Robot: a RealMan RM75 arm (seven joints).
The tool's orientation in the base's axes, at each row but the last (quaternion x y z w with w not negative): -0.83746, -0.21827, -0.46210, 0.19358; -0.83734, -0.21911, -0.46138, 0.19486; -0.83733, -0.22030, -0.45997, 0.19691; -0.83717, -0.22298, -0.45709, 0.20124; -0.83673, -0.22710, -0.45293, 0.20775; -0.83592, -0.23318, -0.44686, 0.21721; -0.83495, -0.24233, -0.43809, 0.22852; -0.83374, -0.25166, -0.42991, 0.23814; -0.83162, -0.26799, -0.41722, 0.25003; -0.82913, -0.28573, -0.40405, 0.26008
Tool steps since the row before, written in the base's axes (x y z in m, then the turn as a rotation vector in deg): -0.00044, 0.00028, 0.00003, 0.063, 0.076, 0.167; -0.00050, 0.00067, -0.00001, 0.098, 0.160, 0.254; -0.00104, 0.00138, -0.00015, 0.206, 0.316, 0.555; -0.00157, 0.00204, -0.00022, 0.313, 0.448, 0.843; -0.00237, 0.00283, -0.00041, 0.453, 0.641, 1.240; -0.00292, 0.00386, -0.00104, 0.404, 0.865, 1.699; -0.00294, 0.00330, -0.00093, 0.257, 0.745, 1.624; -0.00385, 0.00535, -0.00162, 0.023, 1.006, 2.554; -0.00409, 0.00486, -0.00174, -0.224, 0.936, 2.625; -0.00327, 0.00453, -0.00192, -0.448, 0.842, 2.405
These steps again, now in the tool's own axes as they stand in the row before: -0.00013, -0.00048, -0.00017, 0.188, -0.049, 0.000; -0.00012, -0.00083, 0.00002, 0.295, -0.110, 0.025; -0.00037, -0.00169, 0.00010, 0.634, -0.218, 0.032; -0.00056, -0.00252, 0.00015, 0.957, -0.305, 0.031; -0.00096, -0.00358, 0.00020, 1.400, -0.438, 0.031; -0.00156, -0.00462, 0.00085, 1.809, -0.716, -0.105; -0.00157, -0.00419, 0.00061, 1.648, -0.699, -0.229; -0.00215, -0.00618, 0.00182, 2.365, -1.212, -0.689; -0.00237, -0.00590, 0.00173, 2.281, -1.336, -0.910; -0.00205, -0.00503, 0.00233, 1.962, -1.379, -0.970
